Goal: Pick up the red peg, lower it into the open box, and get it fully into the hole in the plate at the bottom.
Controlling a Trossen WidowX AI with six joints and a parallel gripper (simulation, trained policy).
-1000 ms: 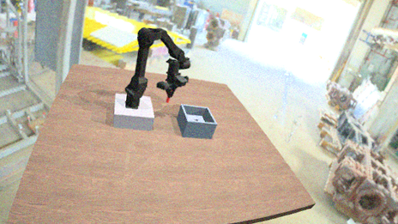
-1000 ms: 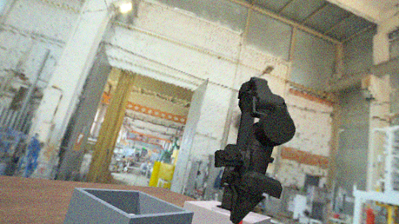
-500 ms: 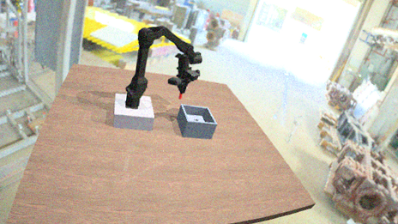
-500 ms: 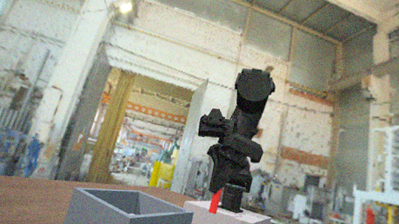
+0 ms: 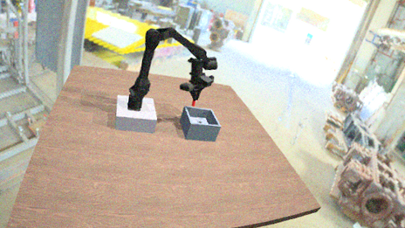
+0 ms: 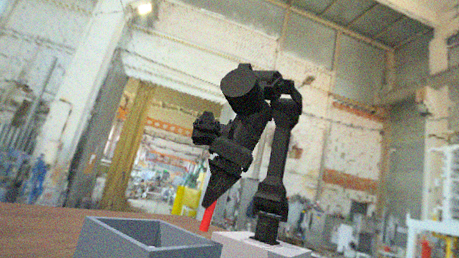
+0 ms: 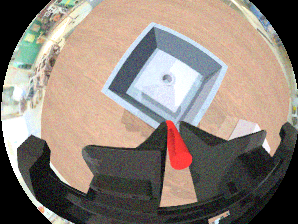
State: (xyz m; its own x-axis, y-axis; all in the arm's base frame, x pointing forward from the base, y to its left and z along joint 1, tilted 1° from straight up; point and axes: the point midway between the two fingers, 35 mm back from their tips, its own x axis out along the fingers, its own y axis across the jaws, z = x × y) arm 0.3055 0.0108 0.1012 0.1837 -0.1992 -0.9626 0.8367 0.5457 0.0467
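The grey box is 130 mm below my gripper tip, 60 mm to the right of it and 40 mm ahead of it. The rest, counted from my gripper tip: red peg 10 mm to the left, 10 mm behind.
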